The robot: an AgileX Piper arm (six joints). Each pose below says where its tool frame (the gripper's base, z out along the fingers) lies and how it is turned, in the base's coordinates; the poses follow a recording.
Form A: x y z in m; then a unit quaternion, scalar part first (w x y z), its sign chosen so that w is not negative.
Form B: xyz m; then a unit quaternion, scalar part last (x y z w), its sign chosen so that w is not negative. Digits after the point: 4 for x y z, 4 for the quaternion.
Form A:
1: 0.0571 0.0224 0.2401 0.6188 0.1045 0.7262 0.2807
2: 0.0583 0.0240 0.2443 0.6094 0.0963 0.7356 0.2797
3: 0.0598 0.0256 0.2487 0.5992 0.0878 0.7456 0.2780
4: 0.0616 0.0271 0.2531 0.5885 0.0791 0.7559 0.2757
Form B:
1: 0.0571 0.0224 0.2401 0.1045 0.7262 0.2807 0.6188
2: 0.0583 0.0240 0.2443 0.0963 0.7356 0.2797 0.6094
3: 0.0598 0.0256 0.2487 0.0878 0.7456 0.2780 0.5992
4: 0.0616 0.0271 0.2531 0.0791 0.7559 0.2757 0.5885
